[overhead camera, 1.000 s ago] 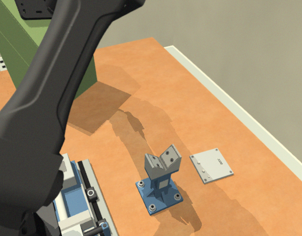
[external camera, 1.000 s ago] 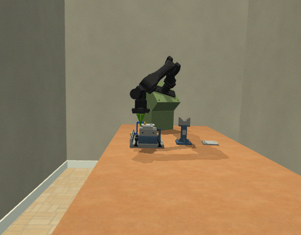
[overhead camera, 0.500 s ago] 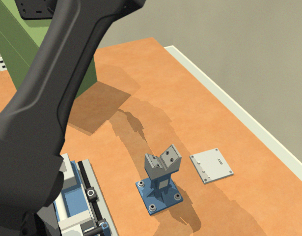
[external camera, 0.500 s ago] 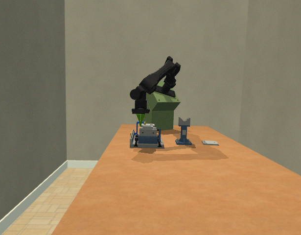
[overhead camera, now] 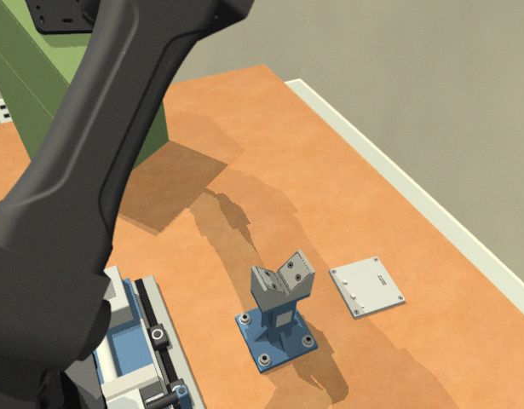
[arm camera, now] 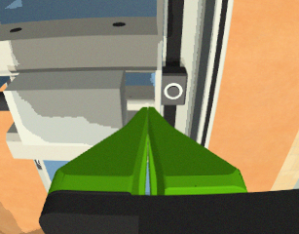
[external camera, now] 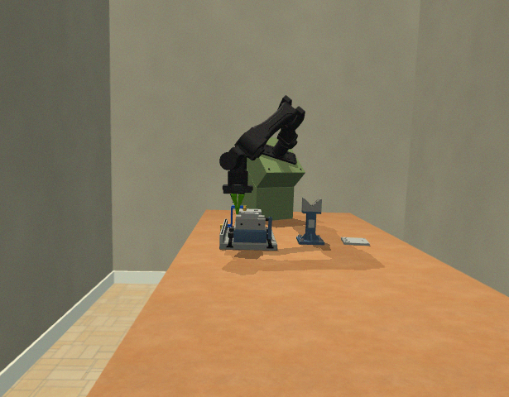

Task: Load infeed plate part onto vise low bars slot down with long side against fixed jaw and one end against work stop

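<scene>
My gripper is now 4 cm to the right of the grey part and 2 cm above it. The rest, counted from my hand: fixed jaw: 3 cm ahead, 4 cm to the left, 4 cm below; moving jaw: 3 cm behind, 5 cm to the left, 4 cm below; work stop: 1 cm ahead, 9 cm to the left, 2 cm below.
</scene>
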